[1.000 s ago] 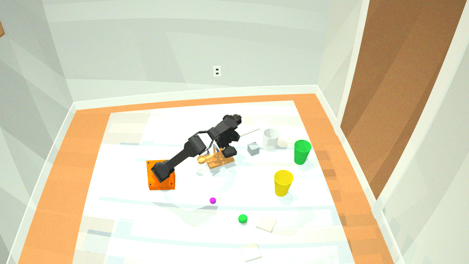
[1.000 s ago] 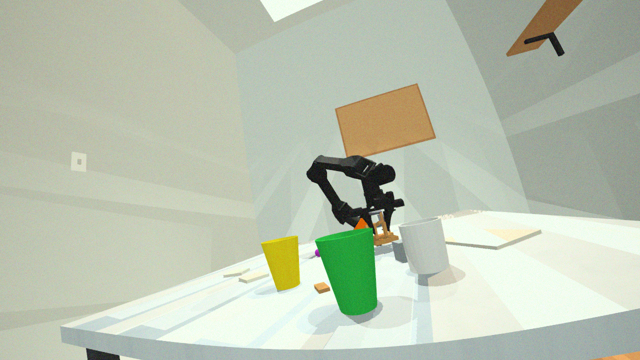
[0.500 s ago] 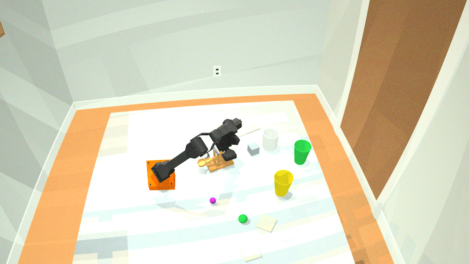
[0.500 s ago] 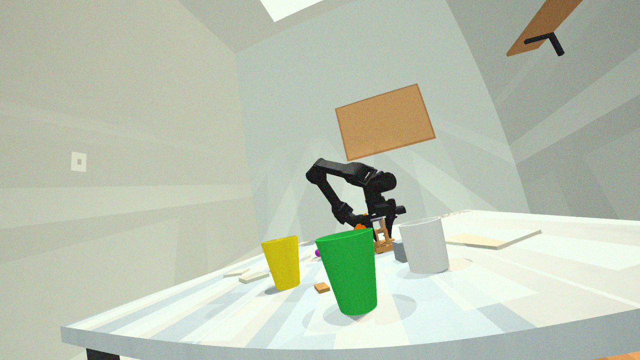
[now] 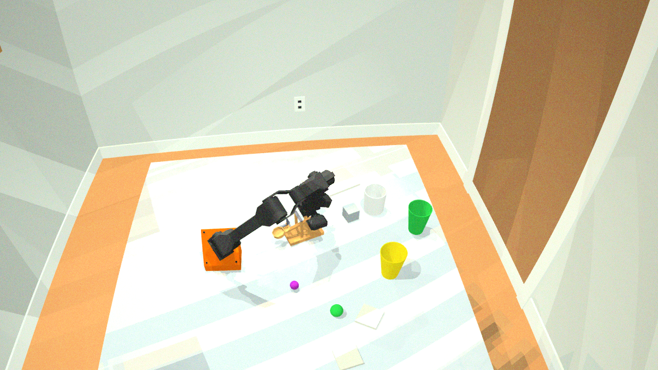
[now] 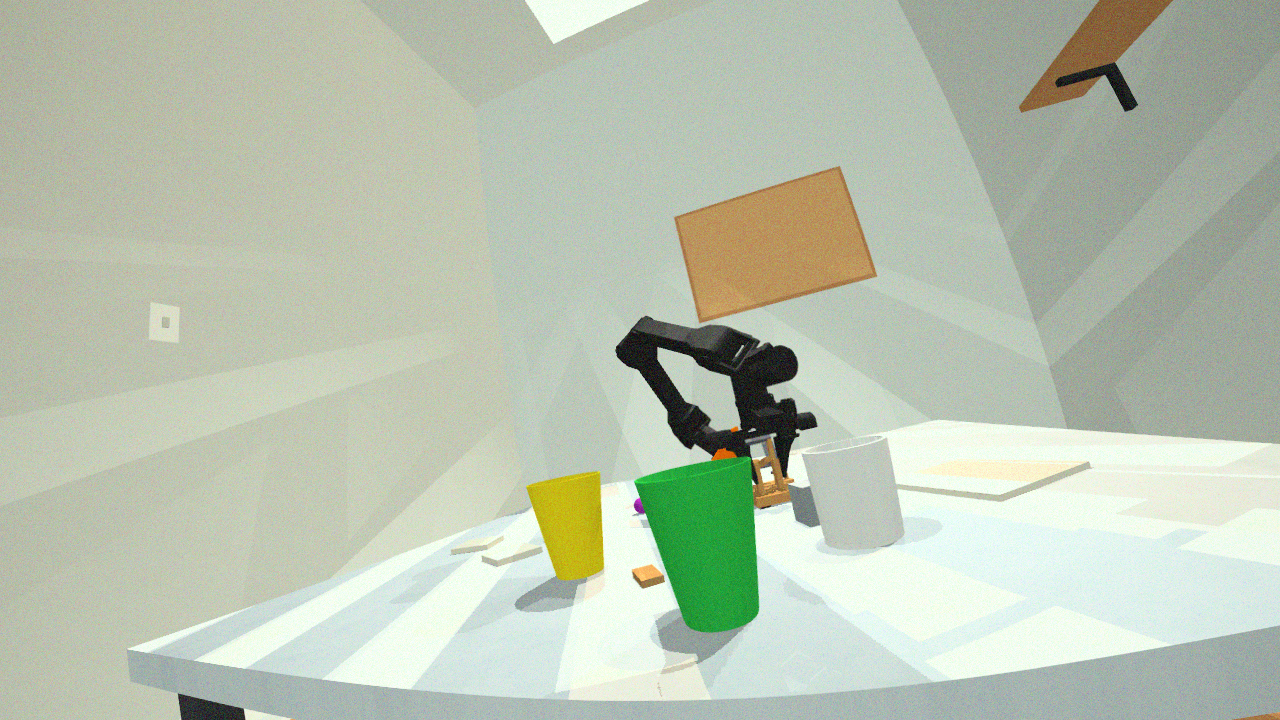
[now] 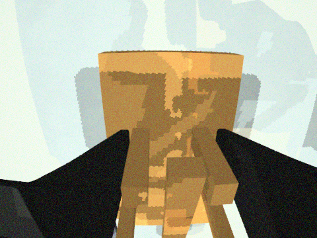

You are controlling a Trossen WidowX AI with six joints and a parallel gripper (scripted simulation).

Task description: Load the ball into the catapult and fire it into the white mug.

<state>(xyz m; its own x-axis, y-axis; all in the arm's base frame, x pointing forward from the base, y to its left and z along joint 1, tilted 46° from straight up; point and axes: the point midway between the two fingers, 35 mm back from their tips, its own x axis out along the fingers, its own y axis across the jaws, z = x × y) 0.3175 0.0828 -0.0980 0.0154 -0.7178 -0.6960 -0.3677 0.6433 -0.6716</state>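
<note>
Right now my gripper tip is 70 mm past the purple ball, 270 mm to the left of it and 20 mm above it. Round my gripper tip: white mug (270 mm ahead, 110 mm to the left); grey cube (170 mm ahead, 70 mm to the left, 10 mm below); yellow cup (270 mm ahead, 230 mm to the right).
</note>
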